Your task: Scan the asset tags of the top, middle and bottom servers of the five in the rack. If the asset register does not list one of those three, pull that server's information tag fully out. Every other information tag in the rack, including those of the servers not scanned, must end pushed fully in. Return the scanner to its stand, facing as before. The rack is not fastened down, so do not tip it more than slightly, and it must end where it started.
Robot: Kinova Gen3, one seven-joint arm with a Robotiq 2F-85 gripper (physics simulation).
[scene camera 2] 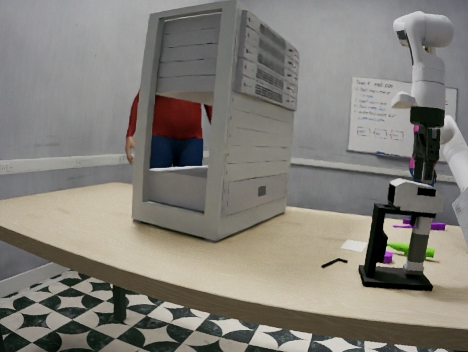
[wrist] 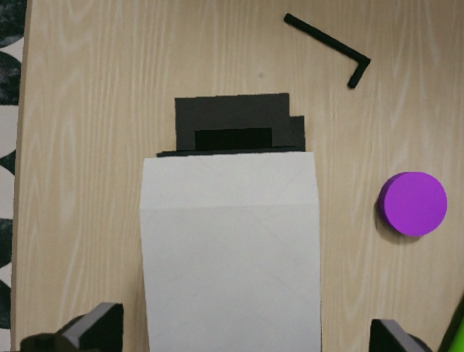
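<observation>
The scanner, with a white and black head (scene camera 2: 411,196) (wrist: 231,250) and grey handle, stands upright in its black stand (scene camera 2: 374,245) (wrist: 230,112). My gripper (scene camera 2: 424,179) (wrist: 247,330) is open, pointing down right above the scanner's head; in the wrist view its fingers are on either side of the head, apart from it. The tall grey rack (scene camera 2: 216,150) stands upright on the table, with five servers (scene camera 2: 267,60) stacked in its upper part. Their asset tags and information tags are too small to make out. The asset register cannot be made out in these views.
A black L-shaped key (scene camera 2: 332,262) (wrist: 327,40) and a white card (scene camera 2: 354,245) lie between rack and stand. A purple disc (scene camera 2: 388,257) (wrist: 413,204) and a green tool (scene camera 2: 423,251) lie beside the stand. More purple items (scene camera 2: 436,226) lie behind. The table edge (scene camera 2: 200,295) is near the stand.
</observation>
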